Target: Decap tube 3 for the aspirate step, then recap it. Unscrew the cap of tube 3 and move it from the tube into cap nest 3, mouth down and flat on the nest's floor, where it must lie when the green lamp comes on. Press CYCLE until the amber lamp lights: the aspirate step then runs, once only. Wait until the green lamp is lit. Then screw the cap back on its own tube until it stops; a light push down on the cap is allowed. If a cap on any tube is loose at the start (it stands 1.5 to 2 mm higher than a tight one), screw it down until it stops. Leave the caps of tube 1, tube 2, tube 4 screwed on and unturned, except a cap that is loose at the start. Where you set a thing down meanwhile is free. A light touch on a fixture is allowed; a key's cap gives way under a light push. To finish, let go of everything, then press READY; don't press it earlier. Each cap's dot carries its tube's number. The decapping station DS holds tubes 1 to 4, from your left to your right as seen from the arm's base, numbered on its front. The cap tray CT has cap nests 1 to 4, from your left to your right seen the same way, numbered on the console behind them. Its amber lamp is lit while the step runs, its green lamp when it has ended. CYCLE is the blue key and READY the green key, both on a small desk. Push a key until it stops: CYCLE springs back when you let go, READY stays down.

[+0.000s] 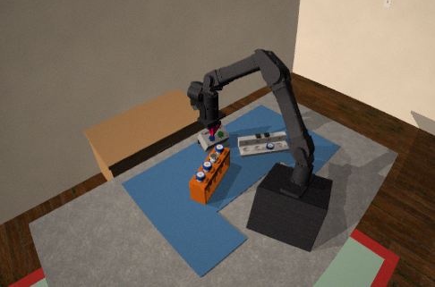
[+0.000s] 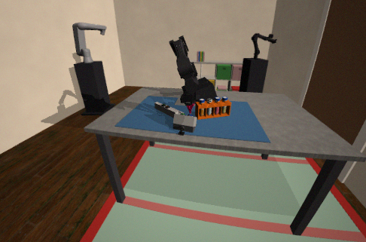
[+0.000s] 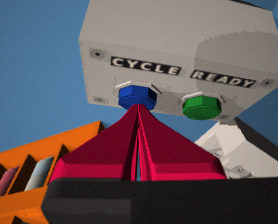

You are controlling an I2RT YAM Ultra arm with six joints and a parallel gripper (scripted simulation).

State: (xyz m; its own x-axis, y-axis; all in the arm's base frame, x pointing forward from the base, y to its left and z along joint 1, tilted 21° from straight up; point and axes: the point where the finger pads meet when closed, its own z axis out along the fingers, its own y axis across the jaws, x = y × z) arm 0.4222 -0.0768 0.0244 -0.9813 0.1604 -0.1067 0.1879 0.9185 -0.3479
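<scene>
My hand is 2 cm above the blue cycle key. Round my hand: grey key desk: 3 cm below, 2 cm to the right, 1 cm ahead; then blue cap: 21 cm behind, 14 cm to the right, 8 cm below; then green ready key: 4 cm to the right, 2 cm below, 1 cm behind.
</scene>
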